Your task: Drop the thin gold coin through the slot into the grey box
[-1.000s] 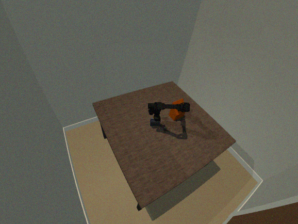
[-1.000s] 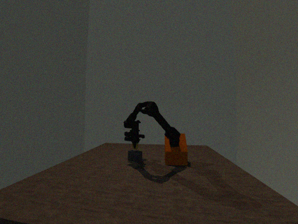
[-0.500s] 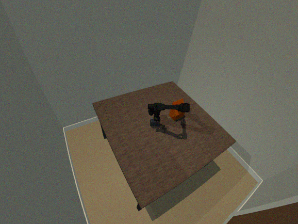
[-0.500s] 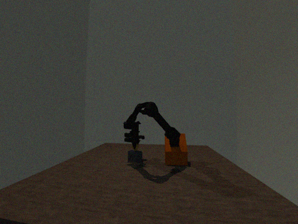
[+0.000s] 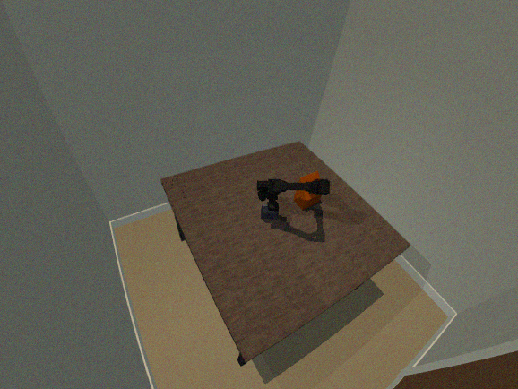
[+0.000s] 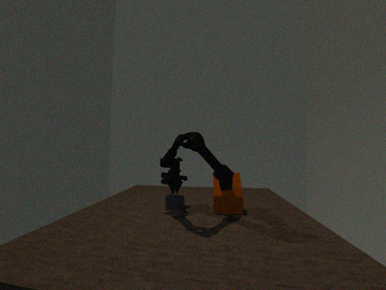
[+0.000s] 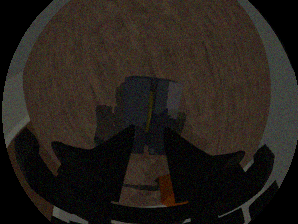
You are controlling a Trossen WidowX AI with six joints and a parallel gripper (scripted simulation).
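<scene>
My gripper tip is now 50 mm above the gold coin.
</scene>
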